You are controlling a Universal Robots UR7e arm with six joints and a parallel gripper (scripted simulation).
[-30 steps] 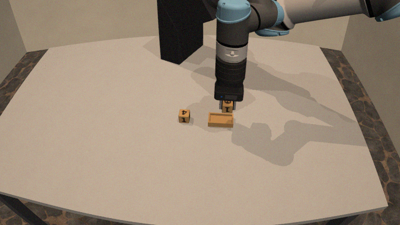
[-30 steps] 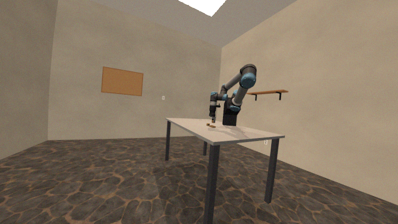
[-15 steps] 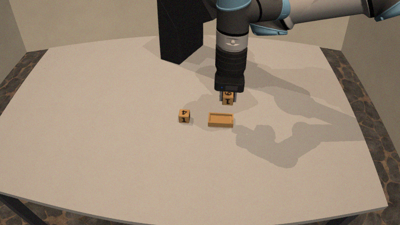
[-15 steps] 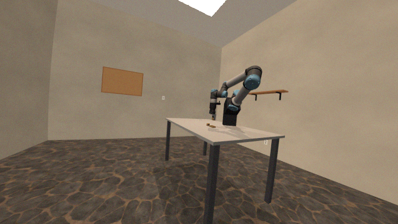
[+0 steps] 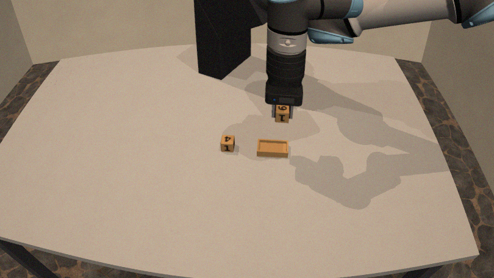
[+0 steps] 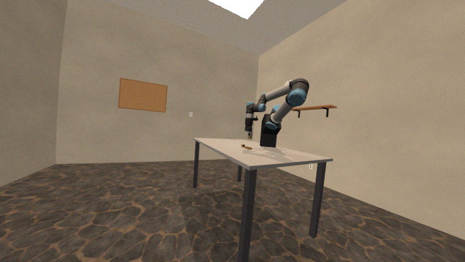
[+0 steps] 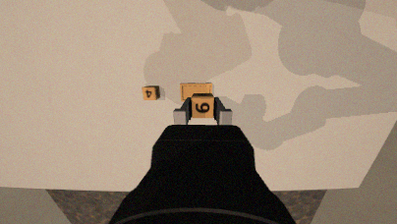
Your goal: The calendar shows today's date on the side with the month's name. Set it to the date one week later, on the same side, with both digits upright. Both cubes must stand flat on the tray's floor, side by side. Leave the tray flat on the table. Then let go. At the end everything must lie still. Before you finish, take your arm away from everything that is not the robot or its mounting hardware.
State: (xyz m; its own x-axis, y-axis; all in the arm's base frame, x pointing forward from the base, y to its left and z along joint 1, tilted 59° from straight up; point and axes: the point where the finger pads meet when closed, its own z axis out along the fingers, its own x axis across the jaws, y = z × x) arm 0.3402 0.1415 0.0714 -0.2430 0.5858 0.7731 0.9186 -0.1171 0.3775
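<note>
The cube lies 10 mm below my hand. The rest, counted from my hand: orange tray: 20 mm to the right, 120 mm below.
</note>
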